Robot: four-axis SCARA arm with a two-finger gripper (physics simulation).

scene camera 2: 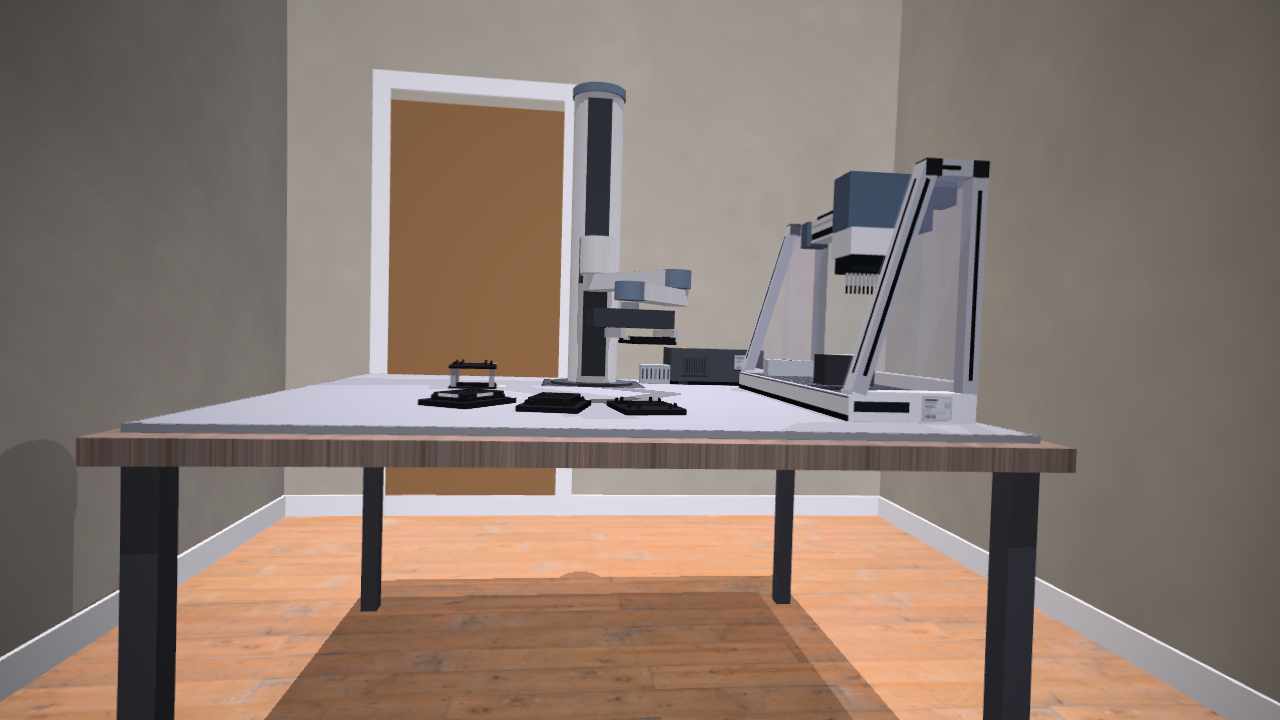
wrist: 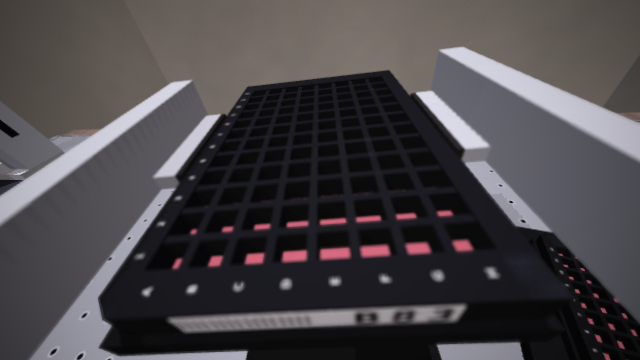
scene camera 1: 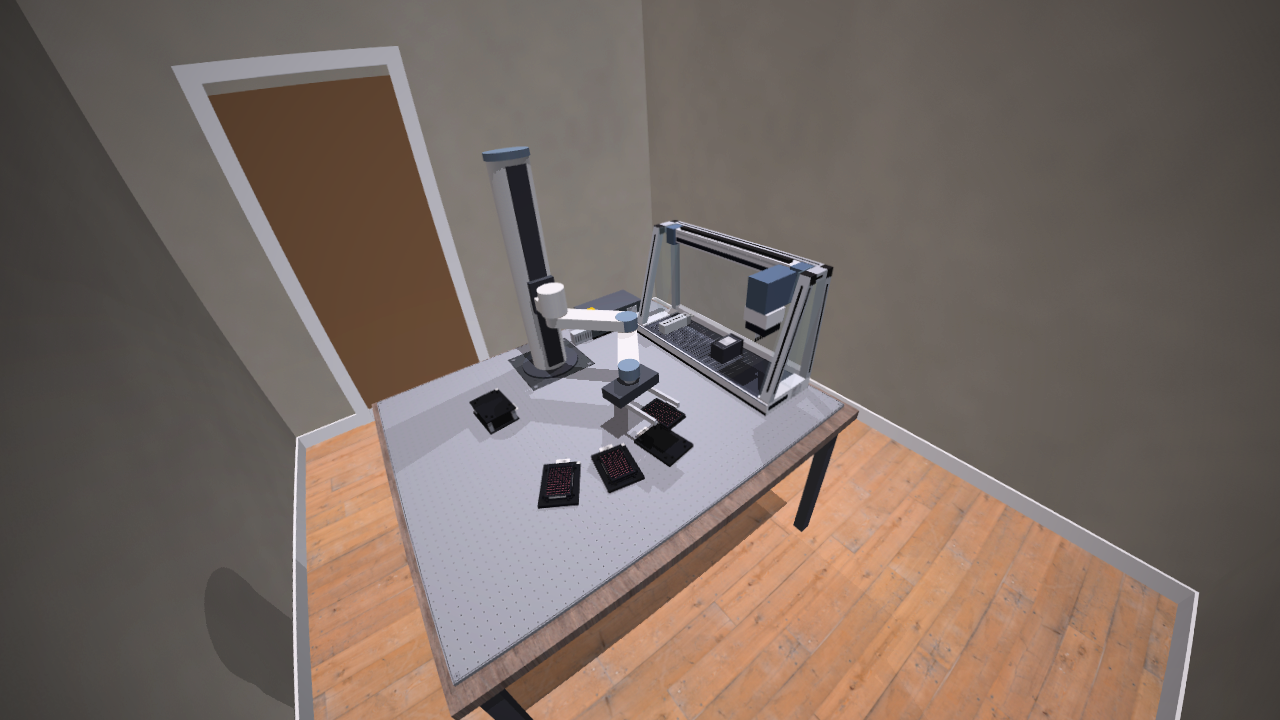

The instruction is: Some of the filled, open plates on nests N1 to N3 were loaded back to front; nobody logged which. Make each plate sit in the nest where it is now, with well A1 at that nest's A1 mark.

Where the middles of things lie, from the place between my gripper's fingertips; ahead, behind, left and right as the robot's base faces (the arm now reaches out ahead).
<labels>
Now: the nest N1 [scene camera 1: 574, 501] 36 cm to the right of my hand, 15 cm below it and 9 cm behind it. From my hand the other things lie so: dark box [scene camera 2: 722, 361] 87 cm behind, 32 cm to the left, 10 cm below.
</labels>
